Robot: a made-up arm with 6 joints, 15 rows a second.
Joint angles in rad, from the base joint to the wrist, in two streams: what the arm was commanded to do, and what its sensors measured. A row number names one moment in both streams.
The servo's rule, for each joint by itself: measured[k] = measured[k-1] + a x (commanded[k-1-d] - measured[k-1]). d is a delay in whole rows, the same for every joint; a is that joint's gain. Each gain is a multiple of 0.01, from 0.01 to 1. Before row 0 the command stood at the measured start. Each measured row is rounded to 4 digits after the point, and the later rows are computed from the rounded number. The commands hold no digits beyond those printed.
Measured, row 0:
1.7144 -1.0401 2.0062 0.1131 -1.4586 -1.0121
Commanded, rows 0 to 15:
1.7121 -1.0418 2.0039 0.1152 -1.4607 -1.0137
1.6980 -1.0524 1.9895 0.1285 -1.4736 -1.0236
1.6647 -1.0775 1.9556 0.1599 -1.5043 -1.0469
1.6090 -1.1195 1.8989 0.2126 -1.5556 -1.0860
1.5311 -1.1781 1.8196 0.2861 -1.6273 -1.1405
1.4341 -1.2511 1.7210 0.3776 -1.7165 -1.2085
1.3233 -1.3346 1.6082 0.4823 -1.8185 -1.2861
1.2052 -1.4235 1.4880 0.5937 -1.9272 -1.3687
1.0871 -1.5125 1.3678 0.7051 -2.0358 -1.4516
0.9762 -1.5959 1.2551 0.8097 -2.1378 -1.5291
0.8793 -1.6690 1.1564 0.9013 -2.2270 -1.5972
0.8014 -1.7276 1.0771 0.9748 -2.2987 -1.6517
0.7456 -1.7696 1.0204 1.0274 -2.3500 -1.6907
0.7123 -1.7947 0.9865 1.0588 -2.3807 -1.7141
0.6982 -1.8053 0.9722 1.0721 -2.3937 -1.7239
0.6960 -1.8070 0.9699 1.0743 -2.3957 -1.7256
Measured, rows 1 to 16:
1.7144 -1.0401 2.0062 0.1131 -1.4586 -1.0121
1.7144 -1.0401 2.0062 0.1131 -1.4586 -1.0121
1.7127 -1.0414 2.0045 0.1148 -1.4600 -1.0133
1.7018 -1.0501 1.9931 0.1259 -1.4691 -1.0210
1.6743 -1.0717 1.9646 0.1534 -1.4927 -1.0404
1.6260 -1.1095 1.9147 0.2014 -1.5348 -1.0746
1.5558 -1.1637 1.8424 0.2700 -1.5968 -1.1240
1.4657 -1.2327 1.7501 0.3572 -1.6770 -1.1874
1.3603 -1.3132 1.6423 0.4585 -1.7718 -1.2614
1.2455 -1.4003 1.5250 0.5680 -1.8759 -1.3419
1.1283 -1.4889 1.4055 0.6791 -1.9830 -1.4242
1.0157 -1.5734 1.2912 0.7849 -2.0867 -1.5029
0.9148 -1.6489 1.1888 0.8792 -2.1807 -1.5736
0.8309 -1.7111 1.1039 0.9566 -2.2598 -1.6322
0.7678 -1.7573 1.0404 1.0139 -2.3202 -1.6761
0.7267 -1.7868 0.9994 1.0503 -2.3607 -1.7046
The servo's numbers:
d 2
a 0.74 0.79 0.76 0.81 0.67 0.75

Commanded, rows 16 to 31:
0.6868 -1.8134 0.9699 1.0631 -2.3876 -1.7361
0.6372 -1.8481 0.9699 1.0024 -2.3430 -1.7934
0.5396 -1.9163 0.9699 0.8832 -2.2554 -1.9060
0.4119 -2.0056 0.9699 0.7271 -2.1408 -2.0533
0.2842 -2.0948 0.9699 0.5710 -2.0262 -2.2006
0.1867 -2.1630 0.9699 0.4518 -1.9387 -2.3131
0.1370 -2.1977 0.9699 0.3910 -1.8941 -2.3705
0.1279 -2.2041 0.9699 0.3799 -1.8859 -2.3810
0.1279 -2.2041 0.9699 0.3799 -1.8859 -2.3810
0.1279 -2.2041 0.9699 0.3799 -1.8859 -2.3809
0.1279 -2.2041 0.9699 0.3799 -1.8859 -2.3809
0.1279 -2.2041 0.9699 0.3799 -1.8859 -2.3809
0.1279 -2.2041 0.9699 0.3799 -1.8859 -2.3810
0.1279 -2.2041 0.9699 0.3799 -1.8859 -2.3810
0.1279 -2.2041 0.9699 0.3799 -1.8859 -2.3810
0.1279 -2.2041 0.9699 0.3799 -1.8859 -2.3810
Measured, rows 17 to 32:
0.7056 -1.8014 0.9787 1.0680 -2.3828 -1.7191
0.6985 -1.8058 0.9720 1.0731 -2.3914 -1.7240
0.6898 -1.8118 0.9704 1.0650 -2.3889 -1.7331
0.6509 -1.8405 0.9700 1.0143 -2.3581 -1.7783
0.5685 -1.9004 0.9699 0.9081 -2.2893 -1.8741
0.4526 -1.9835 0.9699 0.7615 -2.1898 -2.0085
0.3280 -2.0714 0.9699 0.6072 -2.0802 -2.1526
0.2234 -2.1438 0.9699 0.4813 -1.9854 -2.2730
0.1595 -2.1864 0.9699 0.4082 -1.9242 -2.3461
0.1361 -2.2004 0.9699 0.3853 -1.8985 -2.3723
0.1300 -2.2033 0.9699 0.3809 -1.8901 -2.3788
0.1284 -2.2039 0.9699 0.3801 -1.8873 -2.3804
0.1280 -2.2041 0.9699 0.3799 -1.8864 -2.3808
0.1279 -2.2041 0.9699 0.3799 -1.8861 -2.3809
0.1279 -2.2041 0.9699 0.3799 -1.8860 -2.3810
0.1279 -2.2041 0.9699 0.3799 -1.8859 -2.3810

